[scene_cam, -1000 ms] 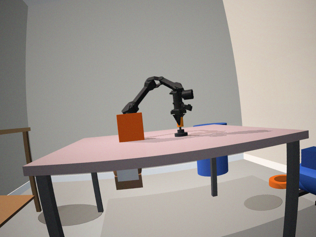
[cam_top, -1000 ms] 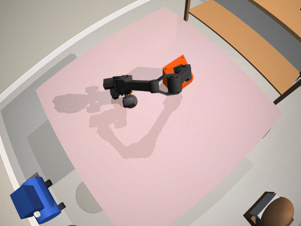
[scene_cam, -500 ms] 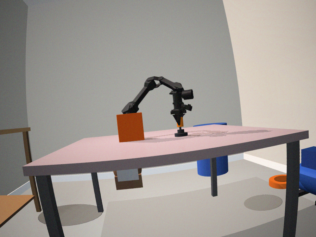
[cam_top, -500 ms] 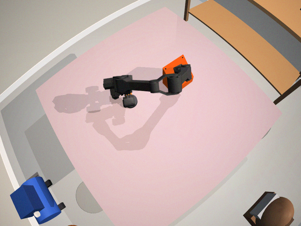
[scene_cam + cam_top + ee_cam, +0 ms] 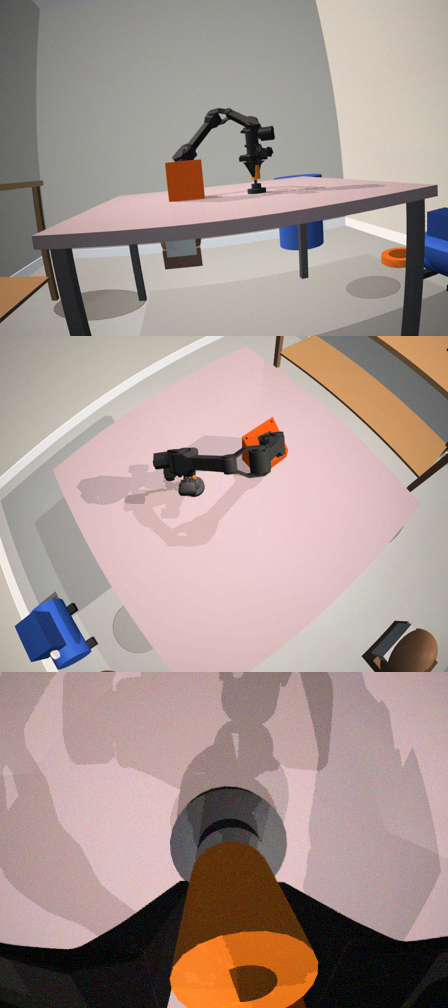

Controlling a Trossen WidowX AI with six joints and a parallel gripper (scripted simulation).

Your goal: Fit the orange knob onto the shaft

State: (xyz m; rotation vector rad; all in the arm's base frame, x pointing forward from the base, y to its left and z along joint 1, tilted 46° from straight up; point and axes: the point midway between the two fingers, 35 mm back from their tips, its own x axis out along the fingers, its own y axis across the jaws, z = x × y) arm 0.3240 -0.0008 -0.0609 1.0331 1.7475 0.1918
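My gripper tip is 2 cm below the orange knob. The rest, counted from my gripper tip: pedestal (4 cm below).
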